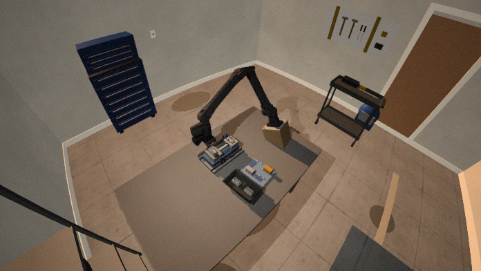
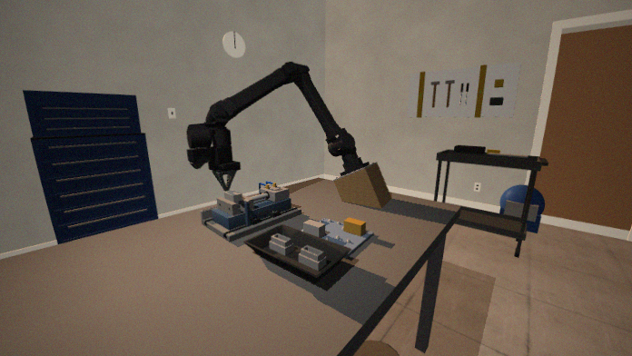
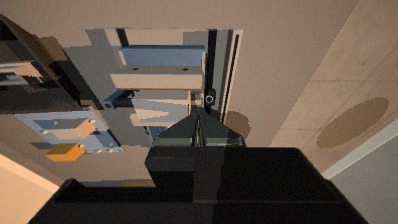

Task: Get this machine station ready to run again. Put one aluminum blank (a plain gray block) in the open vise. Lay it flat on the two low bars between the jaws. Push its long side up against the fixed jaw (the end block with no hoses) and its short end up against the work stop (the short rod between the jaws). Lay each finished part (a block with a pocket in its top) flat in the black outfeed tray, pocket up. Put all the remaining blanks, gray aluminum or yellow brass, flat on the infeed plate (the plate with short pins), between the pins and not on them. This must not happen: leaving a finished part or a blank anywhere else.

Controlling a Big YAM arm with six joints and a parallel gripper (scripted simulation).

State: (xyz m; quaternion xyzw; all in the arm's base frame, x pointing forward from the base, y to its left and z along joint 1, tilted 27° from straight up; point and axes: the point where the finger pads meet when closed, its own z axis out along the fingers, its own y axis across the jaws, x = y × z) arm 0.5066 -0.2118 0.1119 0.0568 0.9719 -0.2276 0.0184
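Right now the vise is 70 mm behind my hand, 60 mm to the left of it and 80 mm below it. The rest, counted from my hand: yellow brass blank 160 mm behind, 400 mm to the left, 100 mm below.
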